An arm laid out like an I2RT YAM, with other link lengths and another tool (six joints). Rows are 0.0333 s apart.
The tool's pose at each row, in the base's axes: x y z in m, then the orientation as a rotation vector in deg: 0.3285 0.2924 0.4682 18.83 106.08 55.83; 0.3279 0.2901 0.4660 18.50 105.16 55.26; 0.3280 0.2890 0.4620 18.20 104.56 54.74; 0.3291 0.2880 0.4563 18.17 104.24 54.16; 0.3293 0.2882 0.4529 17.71 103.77 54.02; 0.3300 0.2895 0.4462 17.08 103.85 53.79; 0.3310 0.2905 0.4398 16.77 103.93 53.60; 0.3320 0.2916 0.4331 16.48 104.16 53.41; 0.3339 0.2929 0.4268 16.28 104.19 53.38; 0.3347 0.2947 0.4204 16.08 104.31 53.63; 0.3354 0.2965 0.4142 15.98 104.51 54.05; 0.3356 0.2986 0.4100 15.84 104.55 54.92; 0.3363 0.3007 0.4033 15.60 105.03 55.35; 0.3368 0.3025 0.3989 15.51 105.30 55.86; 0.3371 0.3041 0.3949 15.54 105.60 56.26
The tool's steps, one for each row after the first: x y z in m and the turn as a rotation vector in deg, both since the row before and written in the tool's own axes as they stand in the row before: 0.0003 -0.0030 -0.0012 -0.18 -0.91 -0.64; 0.0019 -0.0037 0.0003 -0.07 -0.62 -0.56; 0.0027 -0.0050 0.0015 0.20 -0.47 -0.37; 0.0023 -0.0024 0.0009 -0.31 -0.34 -0.44; 0.0050 -0.0041 0.0023 -0.11 0.15 -0.53; 0.0045 -0.0041 0.0024 0.01 0.08 -0.30; 0.0048 -0.0043 0.0025 0.08 0.21 -0.27; 0.0042 -0.0040 0.0033 -0.06 0.07 -0.15; 0.0051 -0.0035 0.0026 -0.19 0.24 0.02; 0.0050 -0.0033 0.0025 -0.21 0.34 0.19; 0.0040 -0.0016 0.0019 -0.56 0.36 0.38; 0.0054 -0.0036 0.0028 -0.17 0.62 0.14; 0.0037 -0.0021 0.0021 -0.23 0.43 0.25; 0.0034 -0.0019 0.0018 -0.10 0.38 0.28
